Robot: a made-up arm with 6 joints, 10 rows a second.
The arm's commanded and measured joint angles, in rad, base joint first. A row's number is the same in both.
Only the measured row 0 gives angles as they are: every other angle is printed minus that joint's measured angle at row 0.
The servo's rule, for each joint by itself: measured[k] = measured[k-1] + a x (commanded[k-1-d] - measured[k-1]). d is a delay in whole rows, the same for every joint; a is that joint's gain. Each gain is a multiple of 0.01, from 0.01 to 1. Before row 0 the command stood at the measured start. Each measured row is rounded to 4 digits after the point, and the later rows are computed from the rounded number. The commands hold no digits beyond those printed.
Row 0, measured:
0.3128 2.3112 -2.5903 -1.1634 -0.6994 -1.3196
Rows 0 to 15, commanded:
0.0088 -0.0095 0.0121 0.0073 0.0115 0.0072
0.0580 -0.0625 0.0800 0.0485 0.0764 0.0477
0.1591 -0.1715 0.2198 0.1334 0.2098 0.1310
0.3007 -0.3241 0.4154 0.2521 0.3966 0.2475
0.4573 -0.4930 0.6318 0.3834 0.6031 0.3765
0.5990 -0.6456 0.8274 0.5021 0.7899 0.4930
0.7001 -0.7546 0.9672 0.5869 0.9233 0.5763
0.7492 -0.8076 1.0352 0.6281 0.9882 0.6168
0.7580 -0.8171 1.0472 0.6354 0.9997 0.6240
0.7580 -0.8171 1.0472 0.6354 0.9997 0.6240
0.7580 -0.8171 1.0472 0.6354 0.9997 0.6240
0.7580 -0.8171 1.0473 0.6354 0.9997 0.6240
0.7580 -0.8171 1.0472 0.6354 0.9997 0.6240
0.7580 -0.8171 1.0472 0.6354 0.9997 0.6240
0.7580 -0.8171 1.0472 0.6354 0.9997 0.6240
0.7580 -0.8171 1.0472 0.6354 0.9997 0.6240
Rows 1 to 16, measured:
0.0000 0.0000 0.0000 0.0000 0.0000 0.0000
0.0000 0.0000 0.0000 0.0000 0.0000 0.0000
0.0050 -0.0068 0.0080 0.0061 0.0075 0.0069
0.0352 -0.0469 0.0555 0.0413 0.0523 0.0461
0.1058 -0.1366 0.1639 0.1177 0.1547 0.1276
0.2169 -0.2716 0.3299 0.2293 0.3119 0.2427
0.3539 -0.4310 0.5292 0.3572 0.5012 0.3711
0.4936 -0.5855 0.7260 0.4775 0.6889 0.4881
0.6113 -0.7073 0.8852 0.5683 0.8413 0.5728
0.6899 -0.7795 0.9842 0.6179 0.9368 0.6150
0.7287 -0.8066 1.0258 0.6324 0.9777 0.6236
0.7454 -0.8142 1.0399 0.6349 0.9920 0.6240
0.7526 -0.8163 1.0447 0.6353 0.9970 0.6240
0.7557 -0.8169 1.0464 0.6354 0.9988 0.6240
0.7570 -0.8170 1.0469 0.6354 0.9994 0.6240
0.7576 -0.8171 1.0471 0.6354 0.9996 0.6240
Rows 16 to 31, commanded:
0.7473 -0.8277 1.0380 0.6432 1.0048 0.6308
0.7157 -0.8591 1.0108 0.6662 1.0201 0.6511
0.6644 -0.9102 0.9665 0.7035 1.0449 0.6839
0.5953 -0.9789 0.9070 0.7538 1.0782 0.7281
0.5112 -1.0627 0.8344 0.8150 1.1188 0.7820
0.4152 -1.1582 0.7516 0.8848 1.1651 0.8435
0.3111 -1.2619 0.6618 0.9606 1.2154 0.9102
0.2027 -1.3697 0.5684 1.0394 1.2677 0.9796
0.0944 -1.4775 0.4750 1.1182 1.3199 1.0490
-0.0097 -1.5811 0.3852 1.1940 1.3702 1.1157
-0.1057 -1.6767 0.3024 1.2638 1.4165 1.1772
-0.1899 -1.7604 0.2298 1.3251 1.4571 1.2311
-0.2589 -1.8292 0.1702 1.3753 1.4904 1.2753
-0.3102 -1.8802 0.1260 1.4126 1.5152 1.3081
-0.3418 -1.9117 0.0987 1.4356 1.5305 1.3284
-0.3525 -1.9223 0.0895 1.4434 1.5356 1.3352
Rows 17 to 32, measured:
0.7578 -0.8171 1.0472 0.6354 0.9997 0.6240
0.7579 -0.8171 1.0472 0.6354 0.9997 0.6240
0.7519 -0.8247 1.0411 0.6419 1.0030 0.6305
0.7313 -0.8495 1.0211 0.6621 1.0141 0.6503
0.6932 -0.8932 0.9851 0.6965 1.0341 0.6826
0.6374 -0.9549 0.9336 0.7441 1.0628 0.7263
0.5655 -1.0325 0.8681 0.8029 1.0992 0.7798
0.4798 -1.1230 0.7912 0.8709 1.1420 0.8410
0.3836 -1.2230 0.7058 0.9454 1.1897 0.9074
0.2805 -1.3286 0.6151 1.0234 1.2404 0.9767
0.1744 -1.4358 0.5226 1.1021 1.2921 1.0461
0.0695 -1.5404 0.4319 1.1784 1.3429 1.1129
-0.0304 -1.6385 0.3464 1.2493 1.3907 1.1746
-0.1213 -1.7263 0.2694 1.3122 1.4339 1.2288
-0.1997 -1.8004 0.2039 1.3646 1.4706 1.2734
-0.2627 -1.8579 0.1525 1.4044 1.4996 1.3067

